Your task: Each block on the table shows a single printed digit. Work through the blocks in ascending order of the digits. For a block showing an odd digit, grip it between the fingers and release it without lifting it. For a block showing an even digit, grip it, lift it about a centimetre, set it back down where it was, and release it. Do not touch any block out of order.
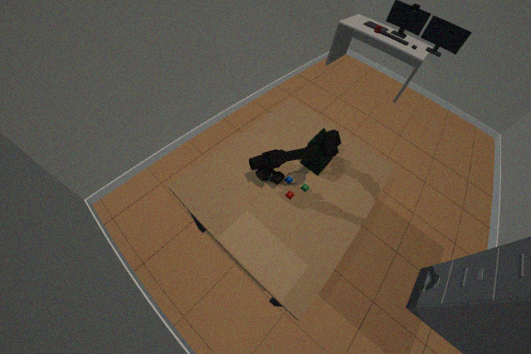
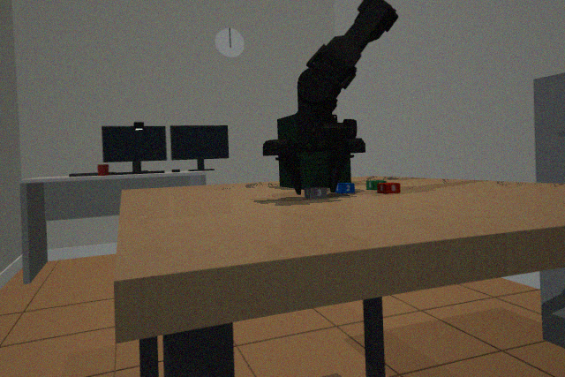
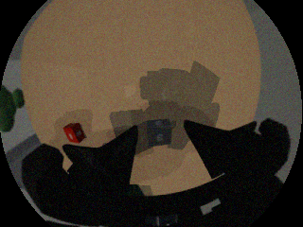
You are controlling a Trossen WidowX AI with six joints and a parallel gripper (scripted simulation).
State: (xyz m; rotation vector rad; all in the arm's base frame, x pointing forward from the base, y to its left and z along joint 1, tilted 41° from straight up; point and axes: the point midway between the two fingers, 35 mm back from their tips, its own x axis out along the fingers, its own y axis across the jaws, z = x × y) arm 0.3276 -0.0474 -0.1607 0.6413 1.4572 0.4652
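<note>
Now: gripper tip 10 mm past the grey block. The rest, counted from my gripper tip: red block 10 mm ahead, 160 mm to the left; green block 80 mm behind, 210 mm to the left; blue block 70 mm behind, 110 mm to the left.
</note>
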